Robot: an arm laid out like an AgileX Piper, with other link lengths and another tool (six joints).
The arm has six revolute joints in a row. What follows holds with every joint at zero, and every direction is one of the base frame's. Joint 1 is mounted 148.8 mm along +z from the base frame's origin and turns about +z. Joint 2 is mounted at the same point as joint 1 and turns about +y. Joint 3 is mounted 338.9 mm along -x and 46.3 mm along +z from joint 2 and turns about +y. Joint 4 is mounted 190.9 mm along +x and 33.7 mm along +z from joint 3 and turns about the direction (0.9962, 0, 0.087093). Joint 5 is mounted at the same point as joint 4 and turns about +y. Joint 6 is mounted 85.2 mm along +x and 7.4 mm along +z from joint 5 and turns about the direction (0.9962, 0, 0.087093). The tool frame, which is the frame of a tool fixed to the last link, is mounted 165.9 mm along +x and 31.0 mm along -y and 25.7 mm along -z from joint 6; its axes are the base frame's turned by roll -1.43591, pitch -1.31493 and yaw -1.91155 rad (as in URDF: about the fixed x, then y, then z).
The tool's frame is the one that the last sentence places.
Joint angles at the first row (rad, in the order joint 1, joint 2, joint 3, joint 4, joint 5, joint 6):
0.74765, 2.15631, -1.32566, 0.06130, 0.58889, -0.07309
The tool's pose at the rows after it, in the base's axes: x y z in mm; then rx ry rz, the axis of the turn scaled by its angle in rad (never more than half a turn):
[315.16 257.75 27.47 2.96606 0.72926 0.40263]
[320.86 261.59 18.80 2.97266 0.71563 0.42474]
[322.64 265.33 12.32 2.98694 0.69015 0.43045]
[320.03 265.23 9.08 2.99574 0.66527 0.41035]
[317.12 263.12 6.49 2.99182 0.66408 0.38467]
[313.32 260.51 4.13 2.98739 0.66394 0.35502]
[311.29 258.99 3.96 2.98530 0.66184 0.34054]
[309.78 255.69 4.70 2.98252 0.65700 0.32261]
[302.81 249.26 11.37 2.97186 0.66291 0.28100]
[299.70 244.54 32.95 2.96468 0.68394 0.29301]
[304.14 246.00 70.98 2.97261 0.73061 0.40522]
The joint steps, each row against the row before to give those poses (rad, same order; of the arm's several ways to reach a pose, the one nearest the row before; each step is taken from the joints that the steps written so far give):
-0.00534, 0.02229, 0.00002, 0.00000, -0.03720, 0.01820
-0.00180, 0.02369, -0.00003, 0.00000, -0.03985, 0.00492
0.00001, 0.01716, -0.00065, 0.00992, -0.02526, 0.00877
0.00000, 0.00718, -0.00001, 0.00756, 0.00217, 0.01213
-0.00001, 0.00607, -0.00163, 0.00088, 0.01311, 0.00165
0.00002, 0.00490, 0.00000, 0.00242, 0.01529, 0.00004
-0.00003, -0.00001, -0.00002, 0.00002, 0.00984, 0.00235
-0.00416, -0.00211, -0.00068, -0.00001, 0.01521, 0.00035
-0.00120, -0.01783, 0.00000, -0.00204, 0.04781, 0.00003
-0.00002, -0.05580, -0.00002, -0.01079, 0.05101, -0.00442
0.00001, -0.09827, 0.00003, -0.00527, 0.02480, -0.03023

